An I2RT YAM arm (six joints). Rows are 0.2 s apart.
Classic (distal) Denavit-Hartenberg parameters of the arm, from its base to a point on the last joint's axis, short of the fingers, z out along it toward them. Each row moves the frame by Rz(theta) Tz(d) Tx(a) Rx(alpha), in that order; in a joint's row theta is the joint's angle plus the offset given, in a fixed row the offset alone. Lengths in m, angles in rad.
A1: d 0.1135  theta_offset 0  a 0.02  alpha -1.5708
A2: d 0  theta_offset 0  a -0.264  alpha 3.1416
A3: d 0  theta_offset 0.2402  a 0.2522  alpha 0
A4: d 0  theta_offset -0.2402  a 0.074  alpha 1.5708
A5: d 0  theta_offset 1.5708  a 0  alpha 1.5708
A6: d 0.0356  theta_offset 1.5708  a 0  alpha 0
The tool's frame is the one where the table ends.
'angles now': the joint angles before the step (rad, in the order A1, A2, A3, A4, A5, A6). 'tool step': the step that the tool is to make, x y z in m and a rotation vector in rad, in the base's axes. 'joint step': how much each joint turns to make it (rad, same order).
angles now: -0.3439 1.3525 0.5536 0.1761 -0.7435 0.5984
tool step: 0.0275 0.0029 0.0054 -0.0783 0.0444 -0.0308
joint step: 0.0540 0.0879 0.1147 -0.0611 0.1207 -0.0260
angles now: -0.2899 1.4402 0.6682 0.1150 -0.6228 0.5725
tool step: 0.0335 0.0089 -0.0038 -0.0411 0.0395 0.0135
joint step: 0.0641 0.1289 0.1172 -0.0210 0.0706 -0.0089
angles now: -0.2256 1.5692 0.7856 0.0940 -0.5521 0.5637
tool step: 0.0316 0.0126 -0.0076 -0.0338 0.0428 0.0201
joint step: 0.0613 0.1240 0.1151 -0.0292 0.0583 -0.0054
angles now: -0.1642 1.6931 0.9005 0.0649 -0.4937 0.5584
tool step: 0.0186 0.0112 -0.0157 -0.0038 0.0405 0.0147
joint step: 0.0411 0.0963 0.0564 0.0061 0.0259 0.0123
